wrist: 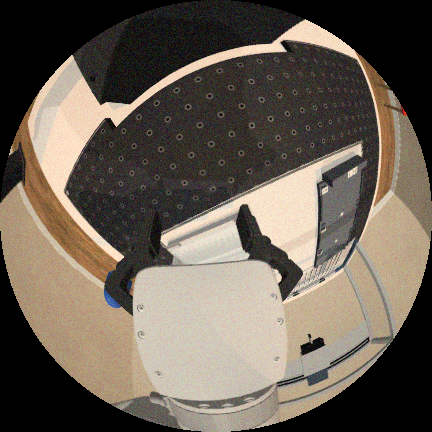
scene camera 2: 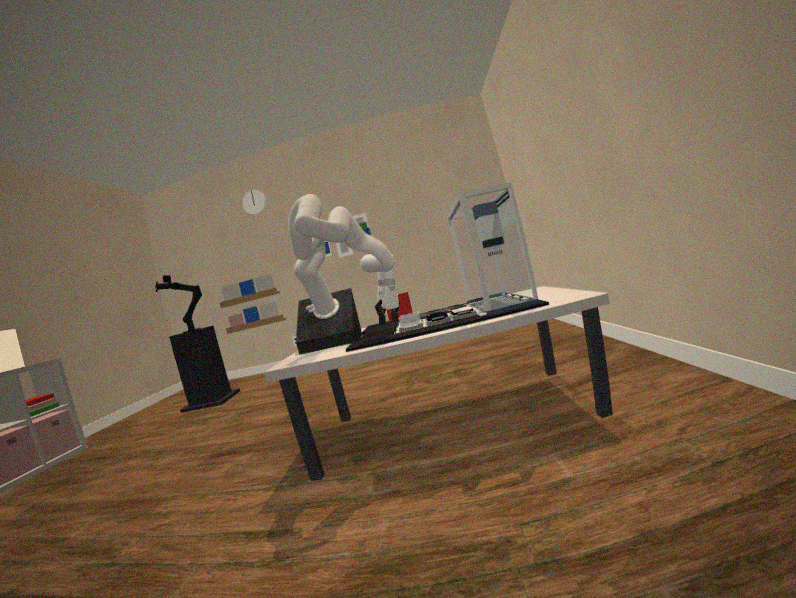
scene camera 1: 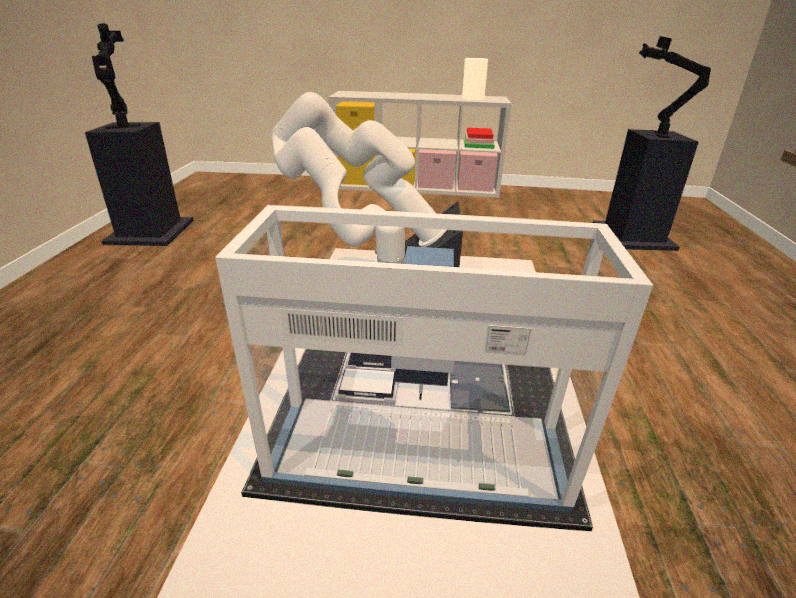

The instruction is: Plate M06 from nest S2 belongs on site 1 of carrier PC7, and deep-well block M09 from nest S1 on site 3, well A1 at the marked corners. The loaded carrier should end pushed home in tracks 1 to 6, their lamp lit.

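Places are measured from the arm's base along level axes (x ahead, y left, z up), in millimetres.
Pixels of known places: gripper, fingertip midpoint: (wrist: 198, 214) (scene camera 2: 388, 322); arm's base at its link origin: (scene camera 2: 326, 308) (scene camera 1: 434, 234).
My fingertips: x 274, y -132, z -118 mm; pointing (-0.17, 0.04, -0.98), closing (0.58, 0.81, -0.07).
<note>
For each thing: its top centre in the pictures, then the offset to it from my fingertips. Level surfaces: height alone.
- labware at its top centre: (wrist: 220, 272) (scene camera 2: 409, 315) dx +92, dy -30, dz +15 mm
- white piece at its top centre: (scene camera 1: 367, 380) (scene camera 2: 461, 309) dx +315, dy -53, dz -12 mm
- dark grey carrier PC7 at its top centre: (wrist: 343, 232) (scene camera 1: 476, 358) (scene camera 2: 433, 308) dx +227, dy +218, dz -8 mm
- black perforated board at its surface level: dz -38 mm
My gripper (scene camera 2: 386, 314) (wrist: 198, 214) is open and empty, pointing down over the left part of the pale tray; the hood hides it in scene camera 1. In the wrist view, a clear, whitish piece of labware (wrist: 212, 244) shows below and between the fingers, partly hidden by the gripper body; I cannot read which it is. In scene camera 1, a white piece (scene camera 1: 366, 382) sits in a black nest at the left. The dark grey carrier PC7 (scene camera 1: 479, 388) (wrist: 340, 212) lies on the tray's right part, its sites bare. The track deck (scene camera 1: 418, 444) (wrist: 314, 276) shows no carrier; no lit lamp is discernible.
The instrument's white hood frame (scene camera 1: 434, 289) (scene camera 2: 462, 254) stands over the deck. A black perforated board (wrist: 215, 120) lies between the tray and the arm's base. A white block (scene camera 1: 418, 394) lies left of the carrier. Small green blocks (scene camera 1: 415, 480) line the deck's far end from the arm.
</note>
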